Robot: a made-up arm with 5 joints.
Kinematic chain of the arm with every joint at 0, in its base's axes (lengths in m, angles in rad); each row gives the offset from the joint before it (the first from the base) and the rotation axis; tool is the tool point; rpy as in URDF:
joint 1: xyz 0.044 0 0.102 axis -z
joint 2: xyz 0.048 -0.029 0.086 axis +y
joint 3: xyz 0.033 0 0.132 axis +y
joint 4: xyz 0.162 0 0.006 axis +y
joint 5: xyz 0.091 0.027 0 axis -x
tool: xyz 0 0 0 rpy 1.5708 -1.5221 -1.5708
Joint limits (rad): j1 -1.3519..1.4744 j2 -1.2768..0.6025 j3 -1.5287..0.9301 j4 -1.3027..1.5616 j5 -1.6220..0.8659
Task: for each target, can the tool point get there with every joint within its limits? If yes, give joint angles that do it. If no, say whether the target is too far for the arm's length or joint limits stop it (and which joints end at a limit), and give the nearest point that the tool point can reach.
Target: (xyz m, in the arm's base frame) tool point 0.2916 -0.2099 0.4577
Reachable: yes | joints 0.6971 0.4013 -1.0999 0.0863 0.5276
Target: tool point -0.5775 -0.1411 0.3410
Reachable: no: too far | nearest point -0.2626 -0.0696 0.3134 | short by 0.324 m
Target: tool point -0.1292 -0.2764 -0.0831
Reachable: no: joint limits stop it (at a limit: joint 1, joint 2) | nearest point 0.0635 -0.2219 0.0356 | short by 0.233 m
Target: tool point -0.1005 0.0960 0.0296
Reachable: no: joint limits stop it (at a limit: joint 1, joint 2, joint 3) | nearest point 0.0663 0.0908 0.0567 | short by 0.169 m
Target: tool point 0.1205 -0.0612 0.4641
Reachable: yes | joints 0.6545 -1.0582 -0.0678 0.7459 -0.9229
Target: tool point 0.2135 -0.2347 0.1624
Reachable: yes | joints 0.9384 0.0669 0.6568 -0.1105 -0.8397
